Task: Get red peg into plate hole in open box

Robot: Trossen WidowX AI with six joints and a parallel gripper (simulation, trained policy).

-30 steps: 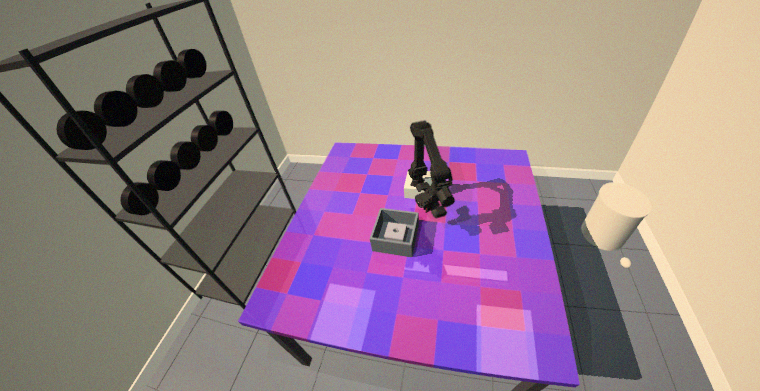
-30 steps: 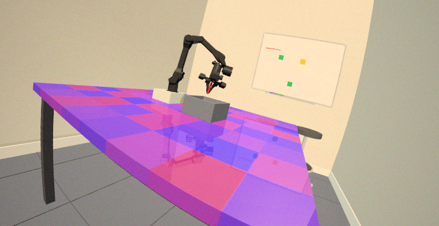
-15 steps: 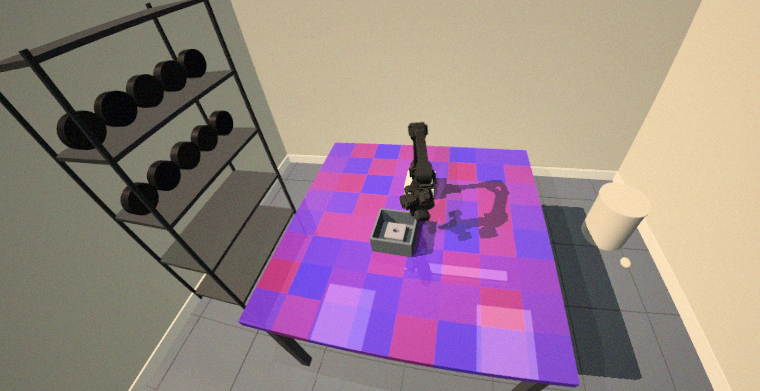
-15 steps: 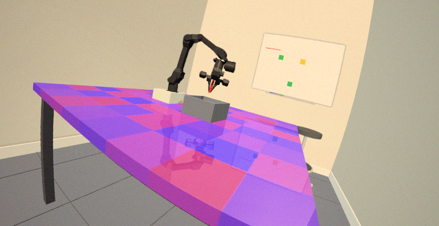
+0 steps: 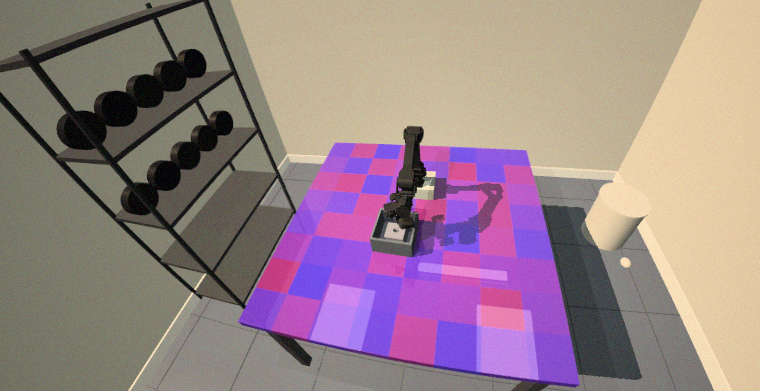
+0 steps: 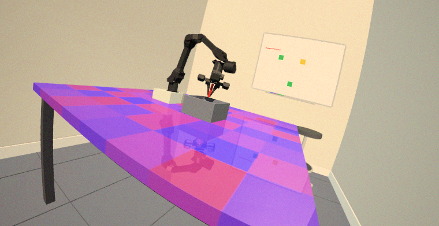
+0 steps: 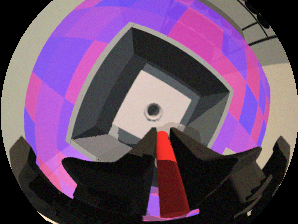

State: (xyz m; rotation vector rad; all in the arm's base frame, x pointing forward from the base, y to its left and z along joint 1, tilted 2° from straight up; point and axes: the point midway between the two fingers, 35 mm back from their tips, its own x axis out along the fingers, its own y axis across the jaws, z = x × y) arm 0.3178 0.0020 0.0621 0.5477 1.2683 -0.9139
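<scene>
Now: gripper tip 30 mm below the red peg, 10 mm to the right of it and 10 mm past it. From my gripper tip the other things lie so: plate: 70 mm below, 10 mm to the right, 10 mm ahead; grey box: 90 mm below, 10 mm to the right, 10 mm ahead.
</scene>
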